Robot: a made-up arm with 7 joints. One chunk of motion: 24 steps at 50 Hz.
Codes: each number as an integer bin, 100 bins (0 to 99) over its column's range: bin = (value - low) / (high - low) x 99, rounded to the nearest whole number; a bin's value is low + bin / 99 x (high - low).
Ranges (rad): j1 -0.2..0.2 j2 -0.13..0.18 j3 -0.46..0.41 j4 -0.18..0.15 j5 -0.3..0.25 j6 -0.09..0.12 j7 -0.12..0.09
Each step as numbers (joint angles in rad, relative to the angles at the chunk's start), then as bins.
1 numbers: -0.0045 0.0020 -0.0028 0.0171 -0.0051 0.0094 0.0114
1 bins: 48 42 52 59 53 47 62
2 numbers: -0.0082 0.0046 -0.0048 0.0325 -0.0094 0.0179 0.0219
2 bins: 47 43 52 64 52 51 67
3 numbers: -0.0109 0.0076 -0.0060 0.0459 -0.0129 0.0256 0.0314
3 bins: 47 44 52 68 52 54 71
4 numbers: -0.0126 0.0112 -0.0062 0.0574 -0.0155 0.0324 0.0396
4 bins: 46 45 52 71 51 58 75
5 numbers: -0.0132 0.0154 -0.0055 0.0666 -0.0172 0.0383 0.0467
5 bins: 46 46 52 74 51 60 79
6 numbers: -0.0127 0.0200 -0.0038 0.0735 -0.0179 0.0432 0.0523
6 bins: 46 48 52 76 51 63 81
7 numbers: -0.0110 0.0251 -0.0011 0.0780 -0.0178 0.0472 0.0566
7 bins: 47 50 52 77 51 65 83
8 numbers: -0.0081 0.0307 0.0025 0.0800 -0.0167 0.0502 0.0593
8 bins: 47 51 53 78 51 66 85
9 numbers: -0.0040 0.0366 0.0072 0.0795 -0.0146 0.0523 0.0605
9 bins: 49 53 53 78 51 67 85
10 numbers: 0.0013 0.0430 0.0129 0.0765 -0.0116 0.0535 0.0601
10 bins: 50 55 54 77 52 68 85
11 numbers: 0.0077 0.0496 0.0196 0.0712 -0.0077 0.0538 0.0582
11 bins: 51 57 55 75 53 68 84
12 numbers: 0.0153 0.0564 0.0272 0.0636 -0.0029 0.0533 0.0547
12 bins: 53 60 55 73 53 68 82
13 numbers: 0.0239 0.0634 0.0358 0.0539 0.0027 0.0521 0.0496
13 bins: 55 62 56 70 54 67 80
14 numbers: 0.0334 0.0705 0.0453 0.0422 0.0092 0.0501 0.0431
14 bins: 58 64 57 67 56 66 77
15 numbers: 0.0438 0.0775 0.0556 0.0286 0.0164 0.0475 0.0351
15 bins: 60 66 59 63 57 65 73
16 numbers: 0.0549 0.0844 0.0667 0.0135 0.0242 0.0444 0.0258
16 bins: 63 68 60 58 58 63 69
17 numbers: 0.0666 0.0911 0.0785 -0.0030 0.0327 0.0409 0.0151
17 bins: 66 71 61 53 60 62 64
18 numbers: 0.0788 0.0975 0.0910 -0.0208 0.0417 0.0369 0.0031
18 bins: 69 73 63 48 62 60 58
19 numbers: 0.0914 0.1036 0.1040 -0.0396 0.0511 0.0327 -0.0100
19 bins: 72 75 64 42 63 58 52
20 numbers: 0.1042 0.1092 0.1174 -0.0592 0.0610 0.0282 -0.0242
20 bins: 75 76 66 36 65 56 45
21 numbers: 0.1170 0.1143 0.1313 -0.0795 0.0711 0.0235 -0.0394
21 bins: 78 78 67 30 67 54 38
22 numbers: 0.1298 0.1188 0.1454 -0.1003 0.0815 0.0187 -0.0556
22 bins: 82 79 69 24 69 51 30
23 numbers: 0.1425 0.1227 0.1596 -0.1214 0.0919 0.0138 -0.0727
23 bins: 85 81 71 18 71 49 22
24 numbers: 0.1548 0.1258 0.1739 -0.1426 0.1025 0.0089 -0.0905
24 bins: 88 82 72 11 72 47 14
